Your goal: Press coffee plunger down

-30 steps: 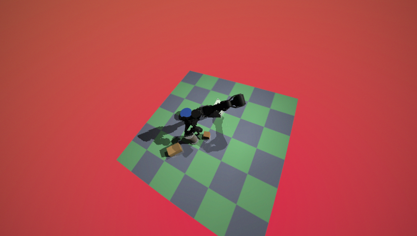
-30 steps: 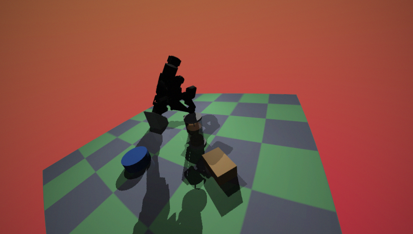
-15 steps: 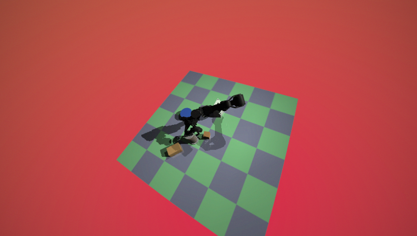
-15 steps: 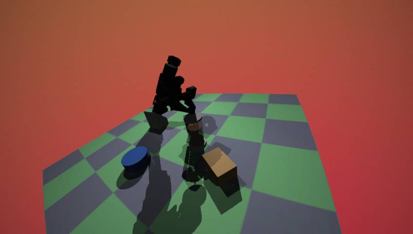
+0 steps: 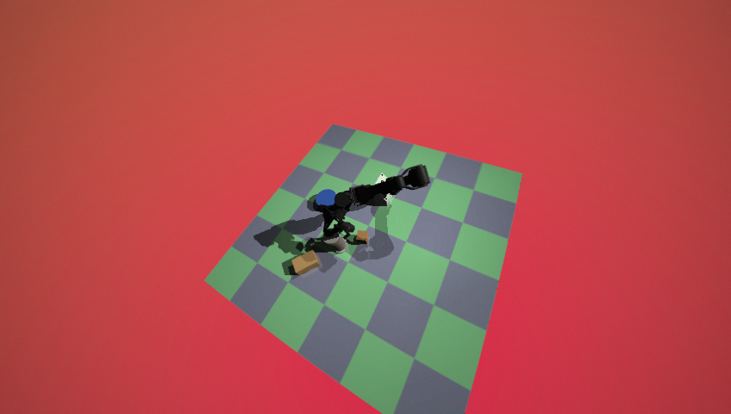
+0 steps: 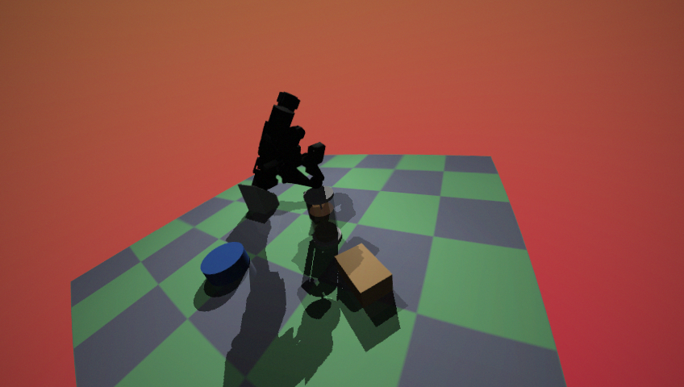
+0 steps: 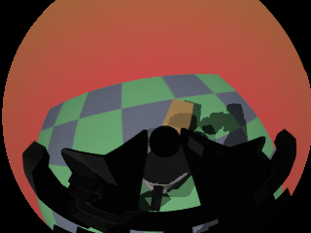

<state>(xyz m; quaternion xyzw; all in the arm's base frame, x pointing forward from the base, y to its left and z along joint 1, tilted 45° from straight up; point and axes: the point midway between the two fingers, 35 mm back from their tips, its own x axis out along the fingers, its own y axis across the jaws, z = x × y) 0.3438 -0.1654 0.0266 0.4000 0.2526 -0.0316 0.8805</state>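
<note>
The coffee press lies 9 cm below my gripper tip, 3 cm behind it and 1 cm to the left of it.
</note>
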